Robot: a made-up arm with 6 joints.
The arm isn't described. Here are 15 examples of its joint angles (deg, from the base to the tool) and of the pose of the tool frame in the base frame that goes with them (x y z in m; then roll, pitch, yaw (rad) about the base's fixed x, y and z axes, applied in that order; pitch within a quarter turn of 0, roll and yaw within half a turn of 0).
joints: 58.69 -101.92 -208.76 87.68 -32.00 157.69
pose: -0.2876 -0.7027 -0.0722 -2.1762 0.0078 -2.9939
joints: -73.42 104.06 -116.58 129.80 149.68 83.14
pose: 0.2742 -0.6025 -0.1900 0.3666 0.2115 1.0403
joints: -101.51 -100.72 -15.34 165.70 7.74 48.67
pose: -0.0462 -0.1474 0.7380 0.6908 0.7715 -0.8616
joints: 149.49 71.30 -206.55 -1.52 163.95 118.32
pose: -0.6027 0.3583 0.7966 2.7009 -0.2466 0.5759
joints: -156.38 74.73 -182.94 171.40 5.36 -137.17
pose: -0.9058 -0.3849 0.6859 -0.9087 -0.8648 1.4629
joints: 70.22 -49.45 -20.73 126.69 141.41 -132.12
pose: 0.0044 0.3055 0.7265 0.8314 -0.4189 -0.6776
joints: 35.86 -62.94 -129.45 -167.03 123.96 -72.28
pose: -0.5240 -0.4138 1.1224 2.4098 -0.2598 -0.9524
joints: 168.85 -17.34 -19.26 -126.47 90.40 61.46
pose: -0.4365 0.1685 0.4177 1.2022 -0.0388 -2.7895
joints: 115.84 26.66 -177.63 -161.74 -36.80 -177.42
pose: -0.2572 0.4428 1.2149 -0.4253 -1.0865 -0.4380
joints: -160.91 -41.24 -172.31 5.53 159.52 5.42
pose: 0.4458 0.1432 1.1265 -3.1022 -0.9413 -2.8154
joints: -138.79 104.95 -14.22 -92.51 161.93 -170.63
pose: 0.0087 0.1478 0.1154 1.5970 -0.2012 -1.1720
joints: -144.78 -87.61 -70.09 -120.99 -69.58 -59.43
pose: 0.2662 0.0608 0.9717 -1.3558 0.8568 -2.9877
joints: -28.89 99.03 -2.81 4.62 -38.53 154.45
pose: -0.1887 0.0928 0.0907 2.6412 -0.9186 -2.9838
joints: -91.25 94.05 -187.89 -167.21 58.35 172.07
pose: -0.0320 -1.0201 0.5109 -0.1790 -0.5003 1.5268
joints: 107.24 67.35 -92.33 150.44 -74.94 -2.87
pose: -0.1248 0.5968 0.0595 -2.8627 -0.9097 -0.9867
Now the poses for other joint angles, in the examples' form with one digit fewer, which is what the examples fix.
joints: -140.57 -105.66 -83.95 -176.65 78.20 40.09
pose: 0.536 0.447 0.956 -1.512 -0.860 -0.870
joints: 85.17 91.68 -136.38 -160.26 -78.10 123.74
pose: 0.023 0.730 -0.008 -2.497 0.113 2.333
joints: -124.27 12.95 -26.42 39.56 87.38 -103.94
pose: -0.144 -0.320 0.182 -1.815 -0.386 -1.216
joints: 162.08 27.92 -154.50 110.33 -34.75 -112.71
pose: -0.590 0.310 1.116 -0.616 -1.154 -0.256
